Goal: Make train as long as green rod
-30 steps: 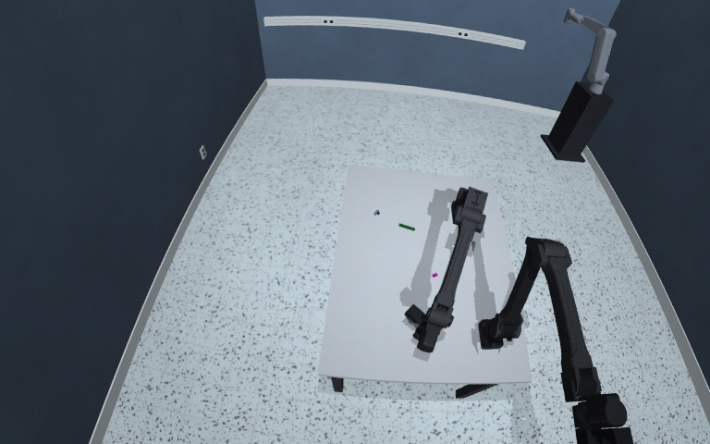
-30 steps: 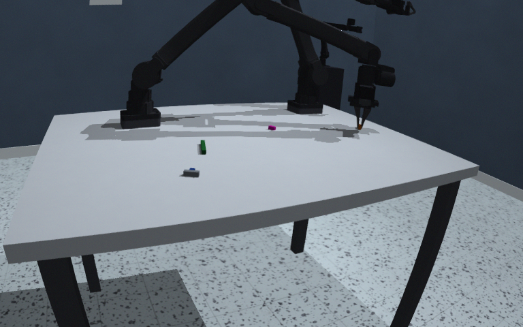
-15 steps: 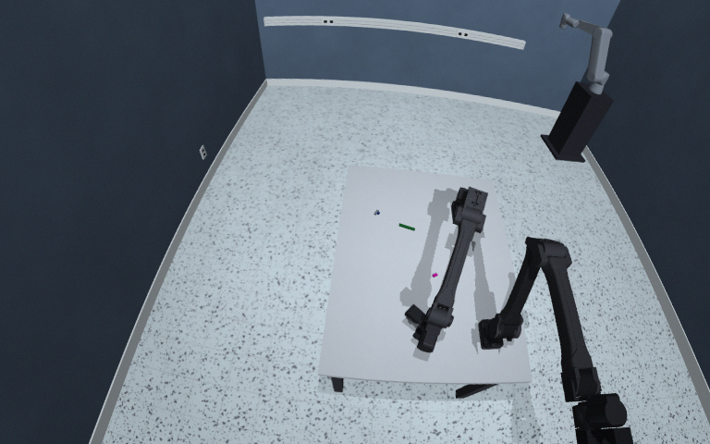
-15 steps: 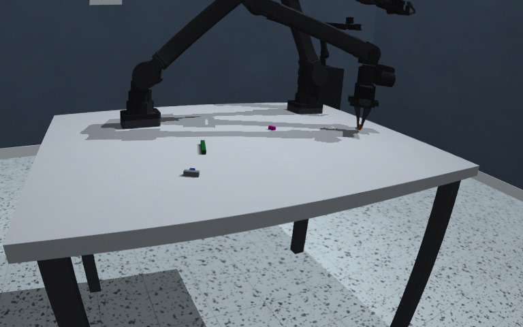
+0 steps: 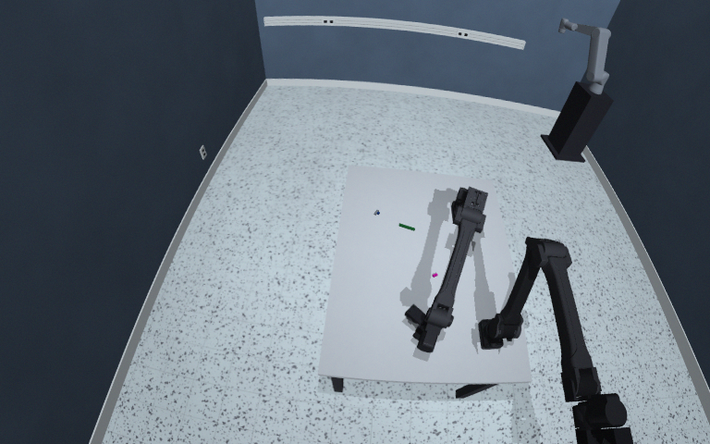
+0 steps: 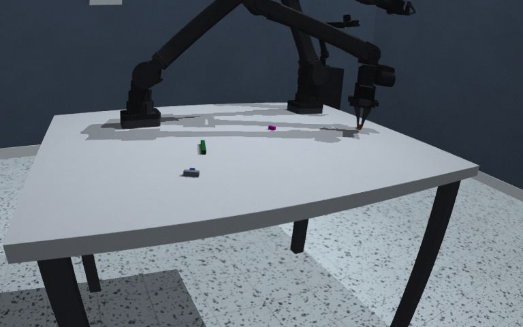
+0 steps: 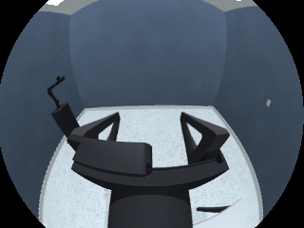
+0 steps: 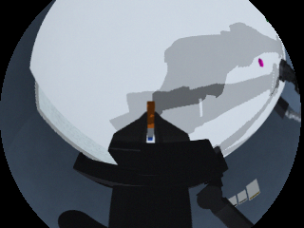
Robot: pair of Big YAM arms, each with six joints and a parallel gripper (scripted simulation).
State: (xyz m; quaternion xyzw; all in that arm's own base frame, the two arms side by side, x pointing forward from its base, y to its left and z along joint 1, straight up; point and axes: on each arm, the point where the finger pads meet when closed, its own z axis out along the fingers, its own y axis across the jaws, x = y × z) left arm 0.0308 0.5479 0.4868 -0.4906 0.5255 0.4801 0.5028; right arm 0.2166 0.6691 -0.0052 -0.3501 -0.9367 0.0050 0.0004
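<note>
The orange rod lies right at my right hand. Round my right hand: magenta rod (90 mm behind, 290 mm to the right, 10 mm below); green rod (560 mm to the right, 10 mm below).
</note>
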